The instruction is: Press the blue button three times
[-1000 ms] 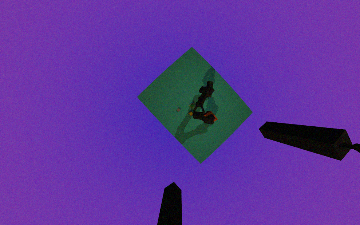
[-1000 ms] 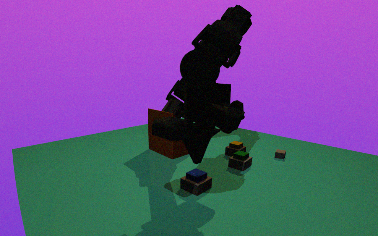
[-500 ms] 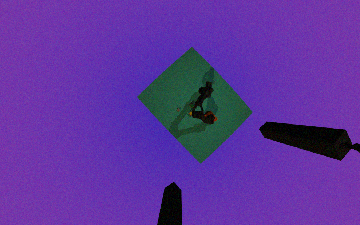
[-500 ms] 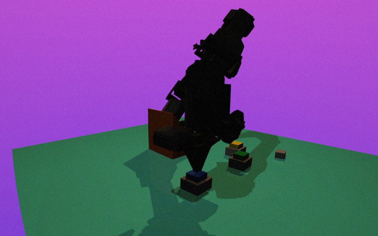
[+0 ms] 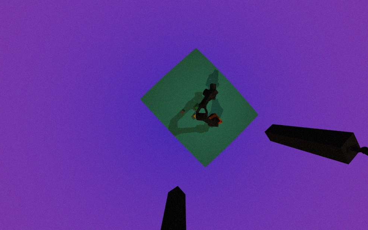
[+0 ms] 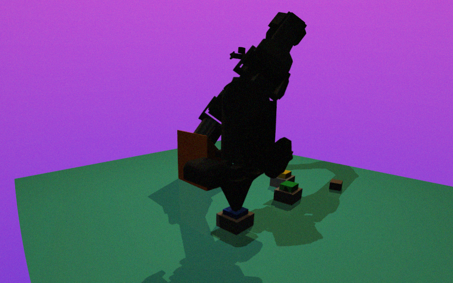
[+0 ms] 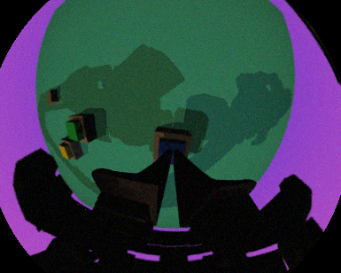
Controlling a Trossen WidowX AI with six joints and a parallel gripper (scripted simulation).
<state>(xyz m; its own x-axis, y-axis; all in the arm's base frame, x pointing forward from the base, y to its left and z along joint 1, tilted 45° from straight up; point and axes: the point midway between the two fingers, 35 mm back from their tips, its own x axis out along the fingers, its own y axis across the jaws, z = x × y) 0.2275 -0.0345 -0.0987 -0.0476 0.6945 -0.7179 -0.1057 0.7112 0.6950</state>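
My gripper tip is now 10 mm above the blue button. Also, from my gripper tip: block: 320 mm to the left, 50 mm ahead, 20 mm below; green button: 170 mm to the left, 10 mm behind; yellow button: 240 mm to the left, 70 mm behind.
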